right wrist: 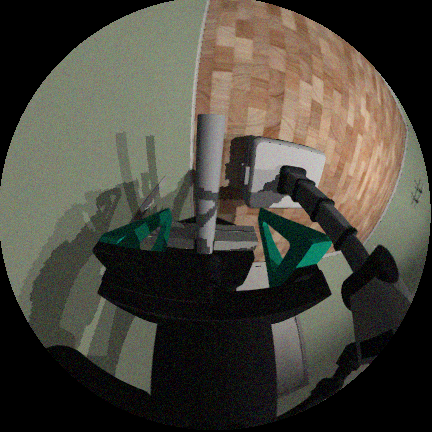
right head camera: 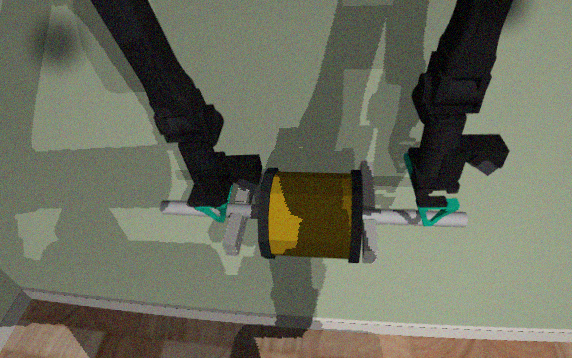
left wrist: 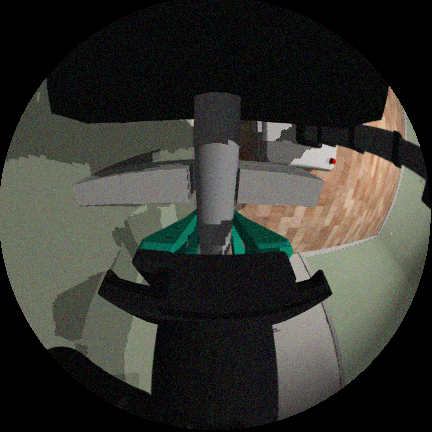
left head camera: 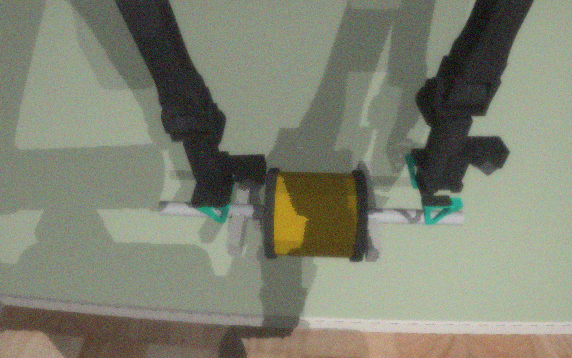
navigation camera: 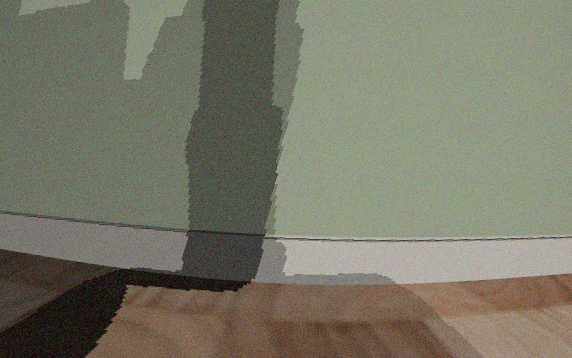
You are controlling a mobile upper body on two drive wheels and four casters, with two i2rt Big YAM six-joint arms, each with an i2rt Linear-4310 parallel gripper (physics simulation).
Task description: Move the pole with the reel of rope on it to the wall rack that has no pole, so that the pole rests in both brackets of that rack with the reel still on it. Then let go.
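Frame: origin at the left arm's base, x up, y left, z back, level; millimetres.
Seen in the pictures: left gripper, fingertip midpoint: (right head camera: pixel 222 216) (left wrist: pixel 214 213) (left head camera: pixel 222 216); right gripper, fingertip midpoint: (right wrist: pixel 214 212) (right head camera: pixel 421 206) (left head camera: pixel 422 205).
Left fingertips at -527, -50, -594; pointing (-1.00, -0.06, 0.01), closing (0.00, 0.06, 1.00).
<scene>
Offsets run from my left fingertips to a thing's top centre, as dx, dy, dz. "*": to the spot under its first point. Level surfaces: height alone.
The light grey pole (left head camera: pixel 392 217) (right head camera: pixel 390 217) (left wrist: pixel 217 185) (right wrist: pixel 210 150) lies level along the wall, with the yellow, black-flanged reel {+107, -191, +14} (left head camera: pixel 320 215) (right head camera: pixel 315 215) on it. One grey bracket (left head camera: pixel 236 235) (right head camera: pixel 234 235) (left wrist: pixel 135 187) is left of the reel; in the left wrist view the pole passes between its arms. The other bracket {* +28, -292, +102} (left head camera: pixel 372 245) (right head camera: pixel 370 245) is right of the reel, partly hidden; its seating cannot be seen. My left gripper (left head camera: pixel 217 212) (right head camera: pixel 215 212) (left wrist: pixel 214 213) is shut on the pole near its left end. My right gripper (left head camera: pixel 422 205) (right head camera: pixel 418 206) (right wrist: pixel 214 212) is open, the pole between its spread fingers.
A green wall (left head camera: pixel 500 275) (navigation camera: pixel 425 125) meets a white skirting board (left head camera: pixel 450 326) (navigation camera: pixel 450 257) above the wooden floor {dx -883} (right wrist: pixel 280 60) (navigation camera: pixel 250 320). The robot's white base (left wrist: pixel 315 157) (right wrist: pixel 285 150) stands on it. Arm shadows darken the wall.
</scene>
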